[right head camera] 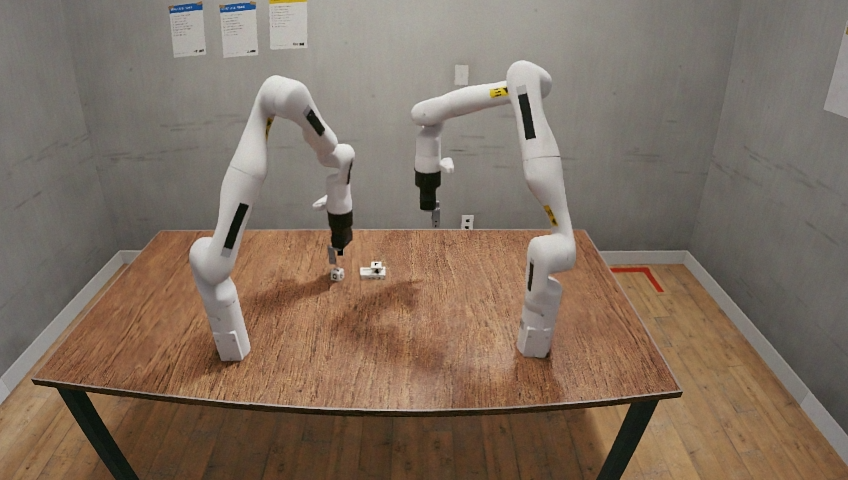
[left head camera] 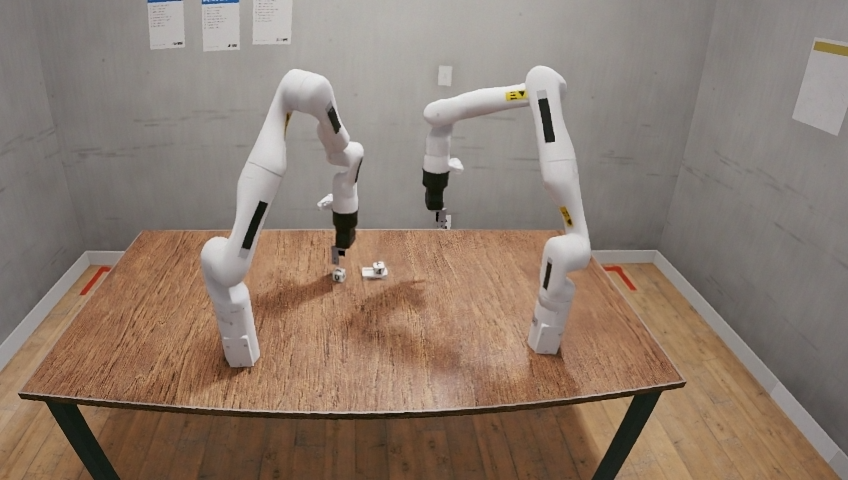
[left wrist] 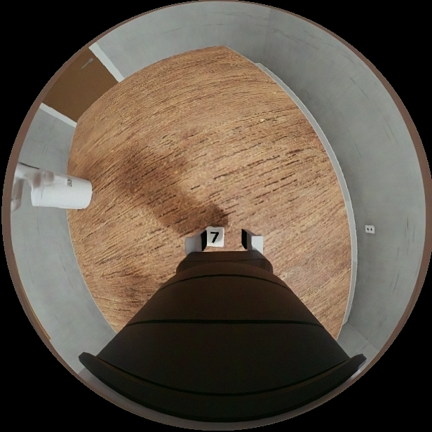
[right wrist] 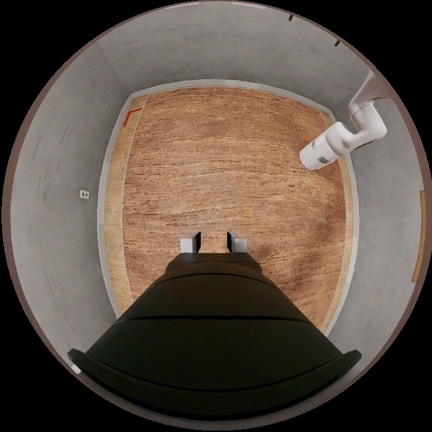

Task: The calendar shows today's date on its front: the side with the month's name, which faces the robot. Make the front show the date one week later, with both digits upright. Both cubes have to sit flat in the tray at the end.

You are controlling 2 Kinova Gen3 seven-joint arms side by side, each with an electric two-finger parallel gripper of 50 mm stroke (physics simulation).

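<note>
A white cube (left head camera: 338, 275) (right head camera: 337, 274) (left wrist: 215, 236) lies on the table left of the tray, a 7 on its top; the round digit on its front is too small to read surely. The white calendar tray (left head camera: 367, 274) (right head camera: 365, 273) holds a second cube (left head camera: 379, 268) (right head camera: 376, 267) in its right part; its digits and the month's name are too small to read surely. My left gripper (left head camera: 338, 259) (left wrist: 223, 236) is open, pointing down just above the loose cube, which appears nearer one finger in the left wrist view. My right gripper (right wrist: 213, 238) is open and empty, high above the table's back part.
Both objects stand on the brown wooden table (left head camera: 476, 356) (right head camera: 476, 356), towards its back edge. The left arm (left head camera: 345, 190) rises over the loose cube, close to the tray's left side. The right arm (left head camera: 437, 148) hangs farther right and back. Grey walls stand behind the table.
</note>
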